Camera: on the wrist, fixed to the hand. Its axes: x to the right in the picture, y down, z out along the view.
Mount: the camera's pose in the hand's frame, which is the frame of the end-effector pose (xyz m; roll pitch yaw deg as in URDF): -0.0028 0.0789 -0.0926 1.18 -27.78 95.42
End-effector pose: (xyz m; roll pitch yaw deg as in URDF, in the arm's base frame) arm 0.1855 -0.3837 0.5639 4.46 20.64 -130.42
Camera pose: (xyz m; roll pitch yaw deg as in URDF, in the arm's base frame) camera 0.2723 -0.4142 0.4842 25.09 -31.90 -47.85
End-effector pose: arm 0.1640 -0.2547 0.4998 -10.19 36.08 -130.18
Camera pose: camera 0.2522 -0.2452 0.4165 40.05 -17.10 -46.84
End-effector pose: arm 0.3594 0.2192 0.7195 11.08 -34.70 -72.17
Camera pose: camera 0.4625 0.2095 0.6557 -39.97 -27.88 46.60
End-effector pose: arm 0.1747 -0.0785 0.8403 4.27 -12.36 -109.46
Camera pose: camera 0.2501 -0.1219 0.7552 -13.54 -30.01 -6.43
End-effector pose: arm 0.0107 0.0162 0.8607 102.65 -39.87 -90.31
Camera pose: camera 0.0841 0.0803 0.9336 -122.25 -31.85 139.37
